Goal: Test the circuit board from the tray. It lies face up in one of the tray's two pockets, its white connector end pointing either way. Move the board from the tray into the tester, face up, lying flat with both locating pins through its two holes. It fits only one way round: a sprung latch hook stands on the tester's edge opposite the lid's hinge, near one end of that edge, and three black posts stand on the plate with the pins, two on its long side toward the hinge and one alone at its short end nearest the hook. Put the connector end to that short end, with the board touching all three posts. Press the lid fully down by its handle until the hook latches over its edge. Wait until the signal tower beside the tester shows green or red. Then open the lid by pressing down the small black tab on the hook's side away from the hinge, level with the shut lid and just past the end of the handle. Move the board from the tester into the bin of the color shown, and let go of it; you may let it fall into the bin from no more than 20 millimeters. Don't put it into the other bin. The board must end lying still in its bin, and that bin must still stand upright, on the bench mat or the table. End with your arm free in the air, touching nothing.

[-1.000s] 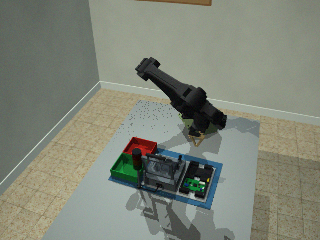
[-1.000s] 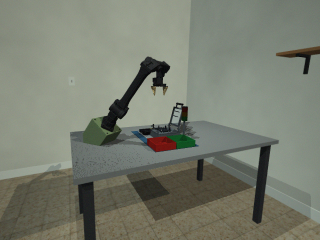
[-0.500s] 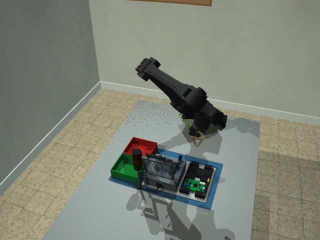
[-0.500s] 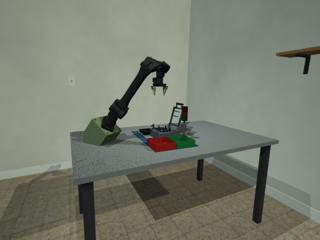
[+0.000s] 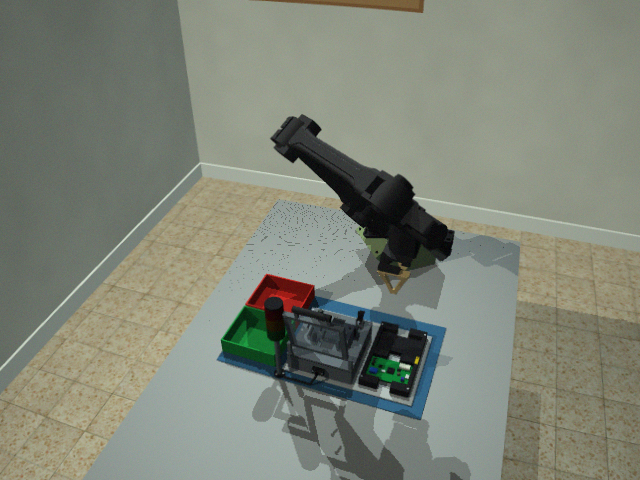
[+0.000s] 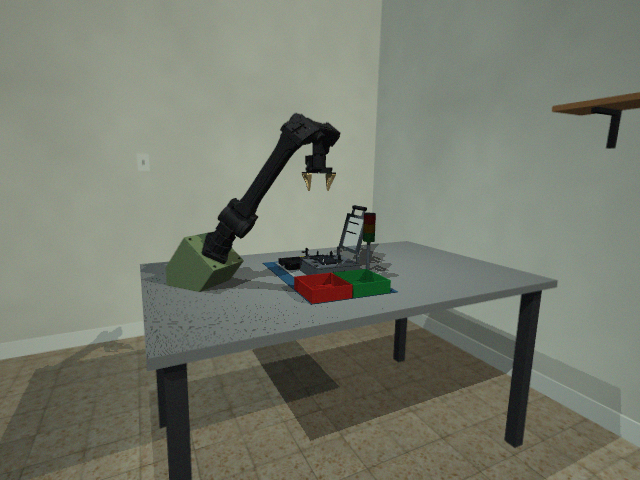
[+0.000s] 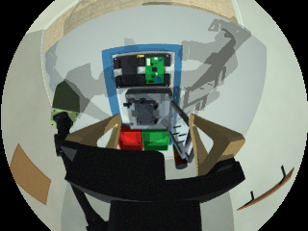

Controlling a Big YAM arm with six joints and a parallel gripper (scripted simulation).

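The green circuit board lies 32 cm below my hand. From my hand the other things lie so: tester plate (3 cm behind, 16 cm to the right, 26 cm below); latch hook (10 cm behind, 11 cm to the right, 25 cm below); clear lid (9 cm ahead, 17 cm to the right, 15 cm below).
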